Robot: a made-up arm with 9 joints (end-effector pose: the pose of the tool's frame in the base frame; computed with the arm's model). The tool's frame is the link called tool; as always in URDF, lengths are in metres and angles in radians.
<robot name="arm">
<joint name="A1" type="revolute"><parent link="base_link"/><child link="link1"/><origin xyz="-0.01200 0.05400 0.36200"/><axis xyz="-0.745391 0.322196 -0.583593"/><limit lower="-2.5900" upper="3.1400"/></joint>
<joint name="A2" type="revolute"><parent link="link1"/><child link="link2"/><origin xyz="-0.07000 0.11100 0.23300"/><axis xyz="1 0 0"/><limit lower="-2.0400" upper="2.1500"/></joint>
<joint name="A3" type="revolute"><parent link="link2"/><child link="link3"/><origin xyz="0.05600 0.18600 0.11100"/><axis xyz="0 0 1"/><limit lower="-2.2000" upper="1.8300"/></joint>
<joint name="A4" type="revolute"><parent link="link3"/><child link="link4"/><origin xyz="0.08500 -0.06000 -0.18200"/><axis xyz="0 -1 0"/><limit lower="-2.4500" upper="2.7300"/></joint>
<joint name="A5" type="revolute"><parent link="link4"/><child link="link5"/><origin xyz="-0.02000 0.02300 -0.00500"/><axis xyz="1 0 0"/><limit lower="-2.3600" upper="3.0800"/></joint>
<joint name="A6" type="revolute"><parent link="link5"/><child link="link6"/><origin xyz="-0.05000 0.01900 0.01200"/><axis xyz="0 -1 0"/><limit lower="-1.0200" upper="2.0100"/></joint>
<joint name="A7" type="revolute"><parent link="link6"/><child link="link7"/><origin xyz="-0.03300 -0.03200 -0.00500"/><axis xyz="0 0 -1"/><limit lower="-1.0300" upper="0.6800"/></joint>
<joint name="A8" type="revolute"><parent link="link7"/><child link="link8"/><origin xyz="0.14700 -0.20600 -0.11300"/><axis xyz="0 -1 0"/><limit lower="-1.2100" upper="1.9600"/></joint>
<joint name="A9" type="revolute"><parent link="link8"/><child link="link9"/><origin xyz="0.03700 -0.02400 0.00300"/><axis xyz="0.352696 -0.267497 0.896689"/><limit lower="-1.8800" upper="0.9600"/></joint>
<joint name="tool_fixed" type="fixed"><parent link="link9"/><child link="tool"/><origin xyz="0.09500 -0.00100 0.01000" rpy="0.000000 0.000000 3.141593"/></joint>
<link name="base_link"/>
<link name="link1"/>
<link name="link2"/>
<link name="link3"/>
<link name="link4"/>
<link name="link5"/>
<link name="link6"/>
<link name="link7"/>
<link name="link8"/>
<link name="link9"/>
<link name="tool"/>
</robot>
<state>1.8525 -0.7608 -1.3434 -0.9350 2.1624 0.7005 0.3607 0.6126 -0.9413</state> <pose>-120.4 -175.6 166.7 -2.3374 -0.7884 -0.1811</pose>
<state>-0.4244 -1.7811 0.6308 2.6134 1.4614 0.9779 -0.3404 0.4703 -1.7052</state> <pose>87.5 331.0 611.8 -0.5888 1.2583 -1.4581</pose>
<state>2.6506 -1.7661 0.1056 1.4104 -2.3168 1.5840 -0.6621 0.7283 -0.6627</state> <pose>-169.2 -10.7 625.1 -1.0739 1.1377 0.5039</pose>
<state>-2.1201 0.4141 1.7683 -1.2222 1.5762 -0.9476 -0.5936 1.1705 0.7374</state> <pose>-276.2 -255.5 359.5 -0.5279 0.8549 0.5905</pose>
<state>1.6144 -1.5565 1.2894 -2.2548 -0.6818 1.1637 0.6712 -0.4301 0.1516</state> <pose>79.0 -271.7 542.4 2.2383 0.6878 -1.2727</pose>
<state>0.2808 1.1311 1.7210 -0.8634 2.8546 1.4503 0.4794 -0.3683 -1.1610</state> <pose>-268.8 535.6 588.5 2.5397 -0.4967 0.2205</pose>
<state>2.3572 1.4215 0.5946 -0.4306 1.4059 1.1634 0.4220 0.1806 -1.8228</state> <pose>232.0 -157.5 -146.0 0.0892 -1.1440 -0.1615</pose>
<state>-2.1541 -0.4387 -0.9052 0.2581 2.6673 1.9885 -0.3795 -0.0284 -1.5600</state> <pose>-113.7 273.0 448.9 2.2093 -1.4237 -1.0786</pose>
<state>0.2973 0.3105 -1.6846 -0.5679 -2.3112 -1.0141 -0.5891 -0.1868 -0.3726</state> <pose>-235.5 224.7 756.4 2.6507 0.4148 -0.2908</pose>
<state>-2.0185 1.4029 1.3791 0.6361 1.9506 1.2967 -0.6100 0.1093 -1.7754</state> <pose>-56.0 -625.3 814.5 -0.9610 0.3039 1.0517</pose>
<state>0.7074 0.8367 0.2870 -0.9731 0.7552 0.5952 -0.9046 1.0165 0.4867</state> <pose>390.7 278.7 401.5 1.7956 1.1658 -2.1959</pose>
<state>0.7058 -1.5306 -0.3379 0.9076 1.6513 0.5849 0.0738 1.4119 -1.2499</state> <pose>295.1 -116.8 574.5 -1.5036 -0.8273 2.1428</pose>
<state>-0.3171 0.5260 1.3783 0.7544 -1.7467 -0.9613 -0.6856 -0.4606 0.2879</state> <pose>255.8 298.2 722.2 0.1196 -0.3856 -2.3848</pose>
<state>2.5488 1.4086 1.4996 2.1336 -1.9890 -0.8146 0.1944 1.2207 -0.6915</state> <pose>132.5 -111.6 2.7 -1.8858 0.8451 -0.3809</pose>
